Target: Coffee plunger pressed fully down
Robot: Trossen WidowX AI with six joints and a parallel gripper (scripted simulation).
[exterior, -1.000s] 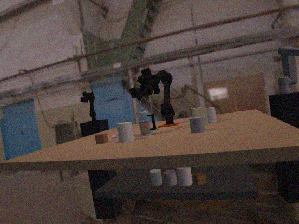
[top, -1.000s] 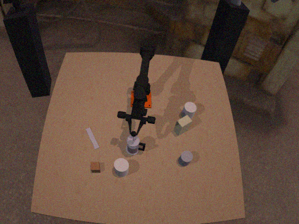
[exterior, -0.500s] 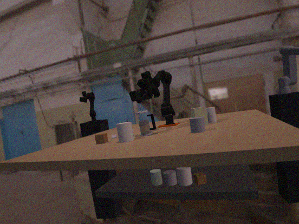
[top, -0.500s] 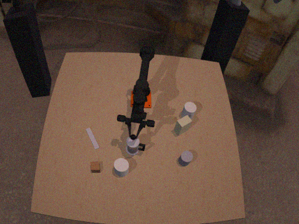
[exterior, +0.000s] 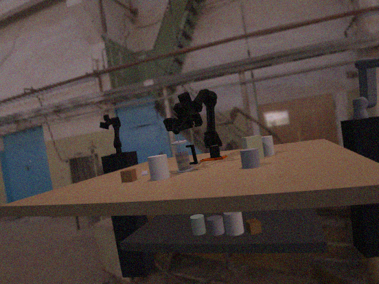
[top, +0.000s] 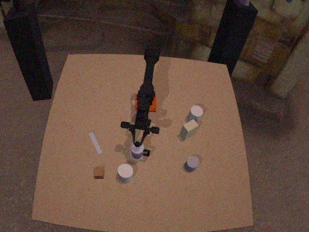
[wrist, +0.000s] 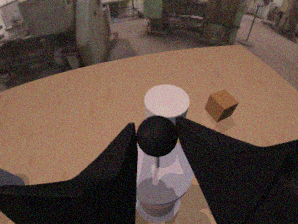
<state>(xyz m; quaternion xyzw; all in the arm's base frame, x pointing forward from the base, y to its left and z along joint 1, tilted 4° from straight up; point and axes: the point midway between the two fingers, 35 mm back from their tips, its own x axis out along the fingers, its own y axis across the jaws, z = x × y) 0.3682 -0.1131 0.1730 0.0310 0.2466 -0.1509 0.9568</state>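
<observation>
Right now the coffee press is 10 mm behind my gripper tip, 20 mm to the left of it and 90 mm below it. From my gripper tip the other things lie so: pale block (120 mm behind, 330 mm to the left, 130 mm below).
</observation>
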